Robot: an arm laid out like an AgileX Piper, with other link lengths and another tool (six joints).
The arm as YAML. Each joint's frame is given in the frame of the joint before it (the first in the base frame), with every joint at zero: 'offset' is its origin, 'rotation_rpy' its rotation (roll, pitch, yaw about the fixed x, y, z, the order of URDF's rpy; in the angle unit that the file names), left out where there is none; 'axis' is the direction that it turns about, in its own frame. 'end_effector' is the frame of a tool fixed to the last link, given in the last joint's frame.
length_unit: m
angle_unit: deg
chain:
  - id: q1
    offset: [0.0, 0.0, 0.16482]
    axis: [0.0, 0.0, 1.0]
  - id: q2
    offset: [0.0, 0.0, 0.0]
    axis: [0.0, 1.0, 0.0]
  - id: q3
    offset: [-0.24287, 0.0, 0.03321]
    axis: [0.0, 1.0, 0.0]
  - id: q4
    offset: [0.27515, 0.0, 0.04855]
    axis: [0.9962, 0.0, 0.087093]
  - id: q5
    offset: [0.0, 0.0, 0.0]
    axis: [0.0, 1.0, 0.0]
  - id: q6
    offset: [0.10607, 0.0, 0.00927]
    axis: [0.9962, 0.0, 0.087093]
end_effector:
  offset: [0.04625, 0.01, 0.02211]
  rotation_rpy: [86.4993, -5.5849, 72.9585]
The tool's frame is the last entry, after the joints.
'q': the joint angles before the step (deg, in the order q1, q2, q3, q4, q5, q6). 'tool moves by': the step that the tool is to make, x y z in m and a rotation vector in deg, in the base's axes. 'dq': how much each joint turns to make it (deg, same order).
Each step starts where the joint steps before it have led.
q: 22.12 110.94 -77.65 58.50 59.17 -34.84
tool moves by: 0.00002 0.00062 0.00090 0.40 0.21 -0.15
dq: 0.00 0.00 0.00 0.47 0.09 0.00
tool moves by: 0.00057 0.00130 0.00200 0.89 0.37 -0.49
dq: 0.00 0.00 0.00 1.09 0.02 -0.01
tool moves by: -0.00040 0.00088 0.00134 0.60 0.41 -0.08
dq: 0.00 0.00 0.00 0.66 0.31 0.00
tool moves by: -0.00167 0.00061 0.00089 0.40 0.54 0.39
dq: 0.00 0.00 0.00 0.32 0.71 0.01
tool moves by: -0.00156 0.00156 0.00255 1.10 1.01 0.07
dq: 0.00 0.00 -0.01 1.13 0.88 0.14
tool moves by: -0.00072 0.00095 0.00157 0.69 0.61 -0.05
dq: 0.00 0.00 0.01 0.74 0.46 0.11
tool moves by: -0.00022 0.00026 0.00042 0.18 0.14 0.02
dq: 0.00 0.01 -0.01 0.18 0.14 0.00
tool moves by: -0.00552 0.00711 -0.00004 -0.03 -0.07 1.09
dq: 1.19 -0.01 0.00 0.00 -0.13 0.01
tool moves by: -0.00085 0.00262 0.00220 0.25 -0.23 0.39
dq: 0.34 0.00 -0.37 0.10 0.12 0.00
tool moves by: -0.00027 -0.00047 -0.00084 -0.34 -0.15 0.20
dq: 0.00 0.00 0.00 -0.42 0.00 -0.01
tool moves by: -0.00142 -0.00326 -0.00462 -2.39 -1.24 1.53
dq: 0.00 0.00 -0.24 -3.09 0.12 0.01
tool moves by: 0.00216 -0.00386 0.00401 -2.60 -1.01 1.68
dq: -0.24 0.05 -2.28 -4.24 1.66 1.94
